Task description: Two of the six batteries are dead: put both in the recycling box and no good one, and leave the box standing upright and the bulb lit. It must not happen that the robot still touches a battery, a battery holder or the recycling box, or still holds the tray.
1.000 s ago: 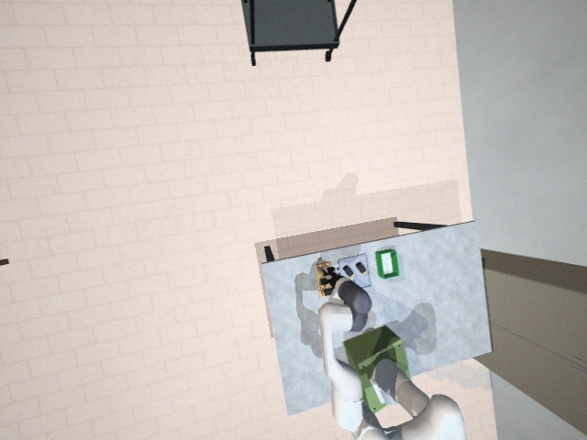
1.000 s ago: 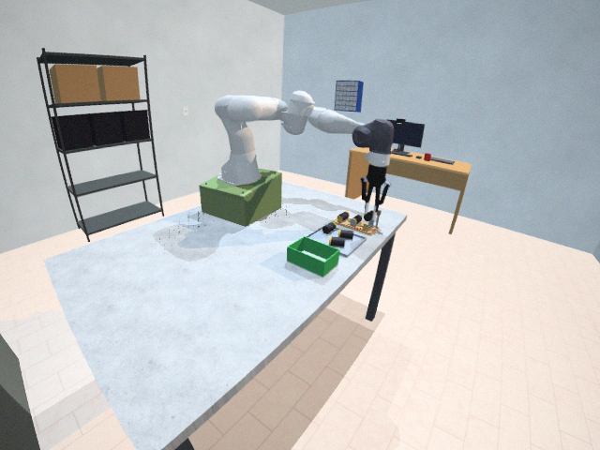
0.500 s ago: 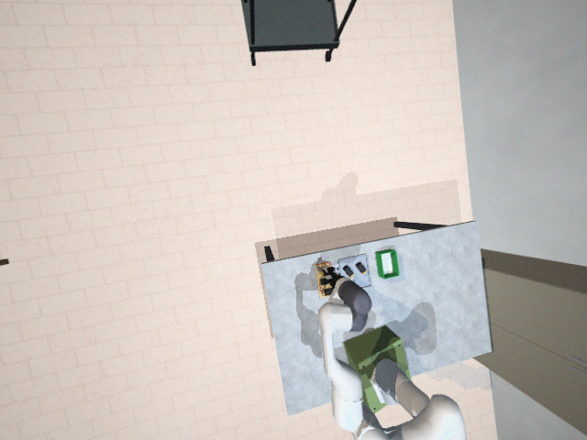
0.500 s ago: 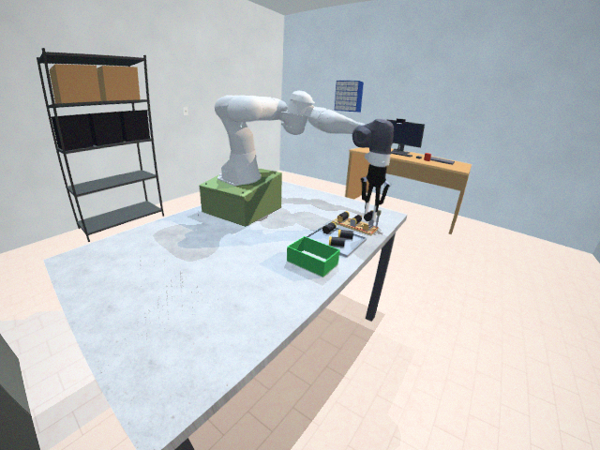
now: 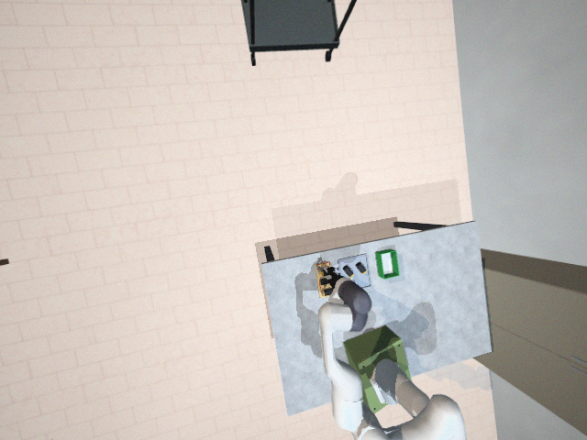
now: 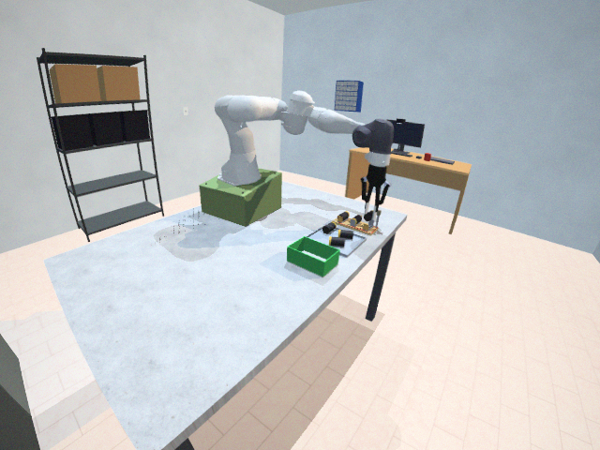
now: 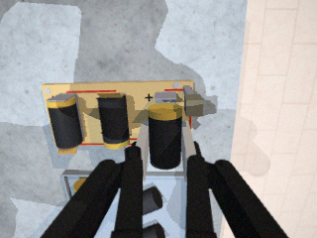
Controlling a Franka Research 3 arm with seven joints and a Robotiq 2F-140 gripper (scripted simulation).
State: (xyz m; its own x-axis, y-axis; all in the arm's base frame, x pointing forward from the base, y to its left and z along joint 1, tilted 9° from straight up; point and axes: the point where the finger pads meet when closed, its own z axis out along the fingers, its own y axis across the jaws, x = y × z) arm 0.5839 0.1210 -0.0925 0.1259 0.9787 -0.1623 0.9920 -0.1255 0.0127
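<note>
The post lies 3 cm ahead of my hand, 3 cm to the left of it and 6 cm below it. The rest, counted from my hand: grey tray 9 cm behind, 18 cm to the right, 9 cm below; green recycling box 9 cm behind, 38 cm to the right, 8 cm below.
</note>
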